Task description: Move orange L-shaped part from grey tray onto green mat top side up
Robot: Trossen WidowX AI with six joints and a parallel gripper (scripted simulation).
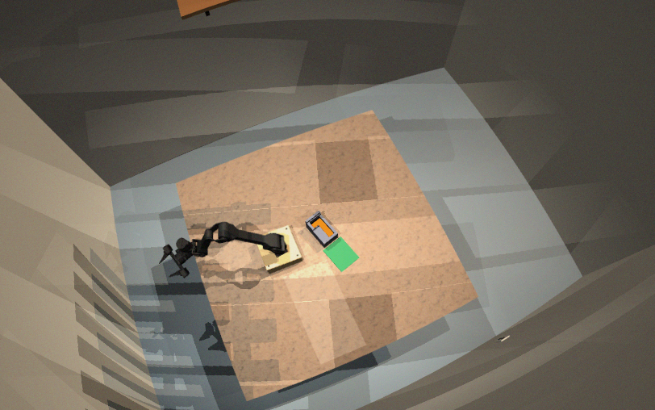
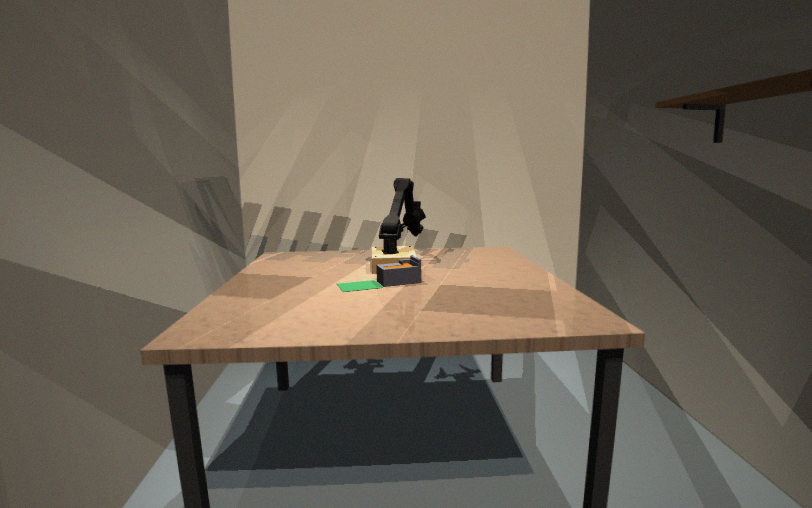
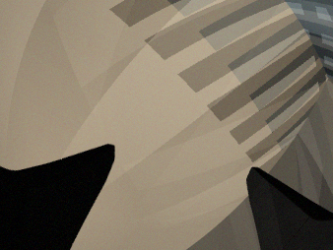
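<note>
Right now my gripper tip is 82 cm short of the orange L-shaped part, 20 cm to the left of it and 8 cm above it. Round my gripper tip: green mat: 84 cm ahead, 36 cm to the right, 15 cm below.
</note>
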